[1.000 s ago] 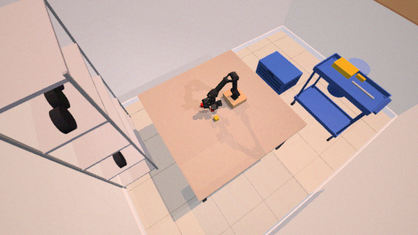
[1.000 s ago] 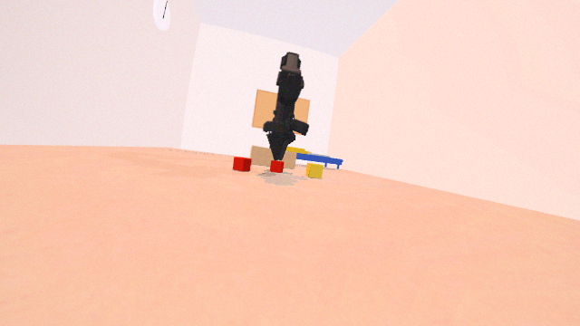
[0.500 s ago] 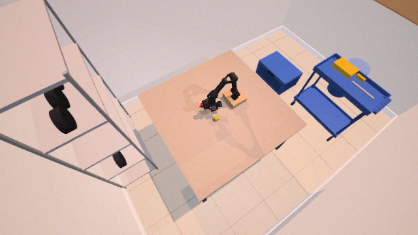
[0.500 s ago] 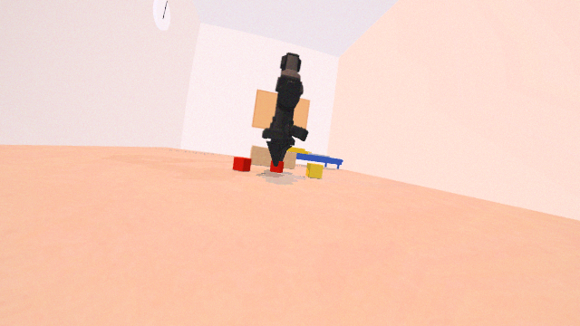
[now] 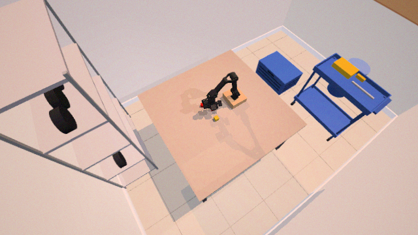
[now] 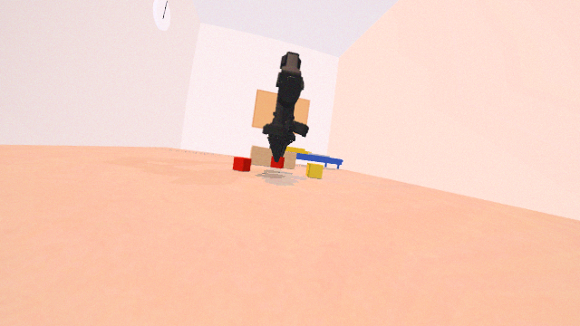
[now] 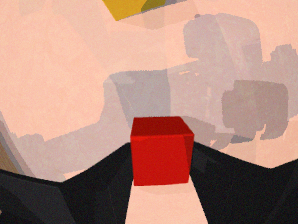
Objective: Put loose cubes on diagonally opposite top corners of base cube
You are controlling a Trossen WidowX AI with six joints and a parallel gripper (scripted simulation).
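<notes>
Now: the yellow cube 11 cm to the left of my gripper tip, 4 cm ahead of it and 1 cm below it.
</notes>
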